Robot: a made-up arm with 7 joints. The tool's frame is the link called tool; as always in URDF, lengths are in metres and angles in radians. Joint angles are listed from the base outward.
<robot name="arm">
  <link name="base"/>
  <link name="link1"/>
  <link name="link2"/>
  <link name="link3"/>
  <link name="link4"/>
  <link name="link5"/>
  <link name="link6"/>
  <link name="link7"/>
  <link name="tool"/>
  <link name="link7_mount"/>
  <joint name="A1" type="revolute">
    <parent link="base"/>
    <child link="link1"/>
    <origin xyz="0 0.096 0" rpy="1.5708 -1.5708 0"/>
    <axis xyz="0 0 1"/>
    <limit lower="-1.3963" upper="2"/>
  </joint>
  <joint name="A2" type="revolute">
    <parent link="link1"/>
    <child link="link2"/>
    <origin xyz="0 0 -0.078" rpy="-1.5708 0 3.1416"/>
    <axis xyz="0 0 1"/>
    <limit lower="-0.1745" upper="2"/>
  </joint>
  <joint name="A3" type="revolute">
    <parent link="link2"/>
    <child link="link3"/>
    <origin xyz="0.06 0 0" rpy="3.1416 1.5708 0"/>
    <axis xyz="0 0 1"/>
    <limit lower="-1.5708" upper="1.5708"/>
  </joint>
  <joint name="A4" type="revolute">
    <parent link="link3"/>
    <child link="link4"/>
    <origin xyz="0 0 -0.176" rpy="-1.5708 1.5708 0"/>
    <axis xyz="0 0 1"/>
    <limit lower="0" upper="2.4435"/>
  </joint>
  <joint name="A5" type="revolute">
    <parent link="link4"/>
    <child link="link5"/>
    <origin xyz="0.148 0 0" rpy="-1.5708 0 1.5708"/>
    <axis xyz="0 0 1"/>
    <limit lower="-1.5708" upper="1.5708"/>
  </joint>
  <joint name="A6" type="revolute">
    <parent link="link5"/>
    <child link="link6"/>
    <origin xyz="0 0 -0.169" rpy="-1.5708 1.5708 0"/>
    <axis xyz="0 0 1"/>
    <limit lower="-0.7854" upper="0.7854"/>
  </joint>
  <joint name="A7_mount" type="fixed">
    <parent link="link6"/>
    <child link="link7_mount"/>
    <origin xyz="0 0 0"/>
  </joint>
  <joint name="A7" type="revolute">
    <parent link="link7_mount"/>
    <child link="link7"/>
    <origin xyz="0 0 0" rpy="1.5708 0 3.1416"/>
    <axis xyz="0 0 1"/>
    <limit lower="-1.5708" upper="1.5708"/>
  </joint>
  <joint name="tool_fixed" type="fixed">
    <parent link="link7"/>
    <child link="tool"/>
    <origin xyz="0 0 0" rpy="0 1.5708 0"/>
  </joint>
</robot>
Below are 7 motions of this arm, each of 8 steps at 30 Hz.
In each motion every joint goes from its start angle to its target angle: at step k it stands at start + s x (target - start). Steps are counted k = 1, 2, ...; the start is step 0. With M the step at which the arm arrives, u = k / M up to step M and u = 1 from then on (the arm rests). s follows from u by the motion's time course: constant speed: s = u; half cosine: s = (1 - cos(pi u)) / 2; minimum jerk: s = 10 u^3 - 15 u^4 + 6 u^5.
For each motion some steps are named. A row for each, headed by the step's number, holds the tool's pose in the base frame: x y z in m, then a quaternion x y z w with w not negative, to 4 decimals.
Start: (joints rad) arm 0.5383 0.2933 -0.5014 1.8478 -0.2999 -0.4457 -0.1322
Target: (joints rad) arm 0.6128 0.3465 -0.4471 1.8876 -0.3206 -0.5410 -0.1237
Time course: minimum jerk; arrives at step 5
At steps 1, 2, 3, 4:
1: 0.3246 0.0781 -0.0199 0.0288 -0.9484 -0.2866 0.1323
2: 0.3243 0.0837 -0.0105 0.0370 -0.9507 -0.2889 0.1069
3: 0.3234 0.0915 0.0029 0.0485 -0.9524 -0.2924 0.0709
4: 0.3222 0.0969 0.0123 0.0568 -0.9527 -0.2950 0.0452

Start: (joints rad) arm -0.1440 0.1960 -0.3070 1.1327 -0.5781 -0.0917 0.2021
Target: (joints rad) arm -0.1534 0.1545 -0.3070 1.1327 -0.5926 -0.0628 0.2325
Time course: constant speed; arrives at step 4
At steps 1, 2, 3, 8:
1: 0.2153 0.1571 -0.4160 0.0148 -0.4251 -0.4714 0.7726
2: 0.2143 0.1532 -0.4163 0.0098 -0.4217 -0.4710 0.7747
3: 0.2134 0.1492 -0.4165 0.0048 -0.4183 -0.4706 0.7769
8: 0.2125 0.1453 -0.4168 -0.0002 -0.4149 -0.4702 0.7789

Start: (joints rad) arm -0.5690 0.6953 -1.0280 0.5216 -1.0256 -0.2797 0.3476
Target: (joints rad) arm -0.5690 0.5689 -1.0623 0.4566 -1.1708 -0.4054 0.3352
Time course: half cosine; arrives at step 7
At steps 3, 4, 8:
3: -0.1995 0.3799 -0.4534 -0.3139 0.2346 -0.8327 0.3911
4: -0.2051 0.3697 -0.4565 -0.3344 0.2237 -0.8351 0.3752
8: -0.2144 0.3516 -0.4615 -0.3695 0.2045 -0.8377 0.3463

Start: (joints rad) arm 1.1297 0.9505 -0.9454 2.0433 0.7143 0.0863 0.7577
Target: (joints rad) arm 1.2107 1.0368 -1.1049 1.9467 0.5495 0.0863 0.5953
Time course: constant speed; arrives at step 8
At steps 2, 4, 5, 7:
2: 0.2947 0.1213 0.0411 -0.1949 -0.5765 -0.7018 0.3704
4: 0.3021 0.1277 0.0349 -0.1602 -0.5794 -0.6970 0.3910
5: 0.3056 0.1312 0.0318 -0.1425 -0.5805 -0.6944 0.4007
7: 0.3125 0.1388 0.0257 -0.1066 -0.5819 -0.6889 0.4188

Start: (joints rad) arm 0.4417 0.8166 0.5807 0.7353 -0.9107 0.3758 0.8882
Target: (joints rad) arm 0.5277 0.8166 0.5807 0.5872 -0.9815 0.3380 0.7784
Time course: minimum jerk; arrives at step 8
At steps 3, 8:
3: 0.2625 0.5997 -0.1448 0.2641 -0.1851 -0.0764 0.9435
8: 0.2639 0.6043 -0.1611 0.2788 -0.1731 -0.0690 0.9421

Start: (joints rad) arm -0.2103 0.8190 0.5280 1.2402 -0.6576 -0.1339 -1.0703
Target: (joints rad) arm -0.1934 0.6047 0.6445 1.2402 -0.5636 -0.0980 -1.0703
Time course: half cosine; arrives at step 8
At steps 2, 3, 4, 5, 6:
2: 0.2243 0.5239 -0.1791 0.8149 -0.5114 -0.0703 0.2635
3: 0.2200 0.5227 -0.1864 0.8165 -0.5049 -0.0458 0.2761
4: 0.2150 0.5210 -0.1953 0.8177 -0.4964 -0.0170 0.2909
5: 0.2098 0.5189 -0.2043 0.8181 -0.4870 0.0115 0.3056
6: 0.2054 0.5169 -0.2121 0.8178 -0.4785 0.0355 0.3178

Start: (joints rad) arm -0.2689 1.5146 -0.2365 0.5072 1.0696 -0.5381 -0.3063
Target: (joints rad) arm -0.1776 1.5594 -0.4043 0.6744 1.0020 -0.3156 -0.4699
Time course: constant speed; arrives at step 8
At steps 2, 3, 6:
2: 0.1376 0.6779 -0.1049 0.6181 -0.4965 0.0175 0.6093
3: 0.1426 0.6745 -0.1063 0.6206 -0.4875 0.0161 0.6140
6: 0.1563 0.6640 -0.1109 0.6297 -0.4593 0.0100 0.6264

